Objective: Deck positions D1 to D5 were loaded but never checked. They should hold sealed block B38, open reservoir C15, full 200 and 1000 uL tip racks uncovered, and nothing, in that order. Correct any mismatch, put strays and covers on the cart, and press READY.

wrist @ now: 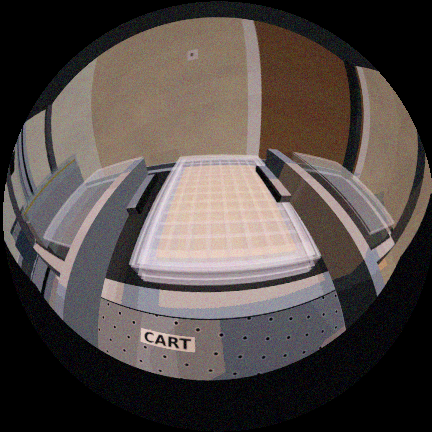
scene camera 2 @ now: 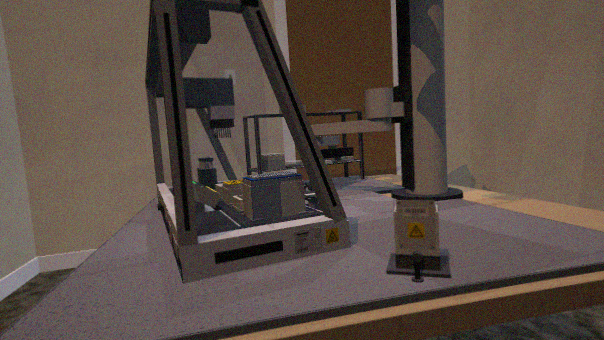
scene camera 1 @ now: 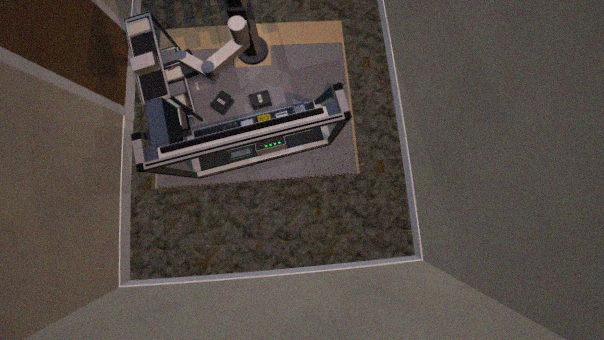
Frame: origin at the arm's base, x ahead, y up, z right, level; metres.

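Seen in the pictures: gripper, fingertip midpoint: (wrist: 205, 160) (scene camera 1: 168, 74); arm's base, link origin: (scene camera 2: 426, 196) (scene camera 1: 252, 50).
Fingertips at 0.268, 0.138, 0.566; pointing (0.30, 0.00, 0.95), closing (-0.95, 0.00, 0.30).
Offsets run from my fingertips to a thing's top centre, as dx, dy, dz. "spot": to the spot under its first point.
My gripper (wrist: 205, 160) is open in the wrist view, its black pads at the sides of a clear-covered plate with tan wells @(-0.017, -0.008, -0.016) (wrist: 227, 212). Nothing is gripped. The plate lies in a dark nest behind the CART label @(spot: +0.019, -0.124, -0.130) (wrist: 167, 340). Clear covers or boxes show outside the left finger (wrist: 90, 200) and the right finger. A grey box with a yellow edge @(+0.235, +0.039, -0.082) (wrist: 55, 187) is further left. On the deck are a blue-topped rack (scene camera 1: 299, 107) (scene camera 2: 274, 175), a yellow rack (scene camera 1: 263, 118) (scene camera 2: 232, 182) and two pale items @(+0.380, -0.036, -0.780) (scene camera 1: 281, 114) @(+0.425, -0.026, -0.537) (scene camera 1: 246, 122). Deck labels are unreadable.
A gantry frame (scene camera 1: 345, 102) (scene camera 2: 272, 55) stands over the deck, with a pipetting head (scene camera 2: 221, 114) hanging inside. Green lights (scene camera 1: 272, 144) show on its front panel. Two black square pieces @(spot: +0.194, -0.076, -0.337) (scene camera 1: 221, 102) @(spot: +0.191, -0.075, -0.622) (scene camera 1: 260, 99) lie behind the deck. A tall shelf unit @(+0.046, +0.231, -0.032) (scene camera 1: 161, 75) (scene camera 2: 362, 145) stands by the cart.
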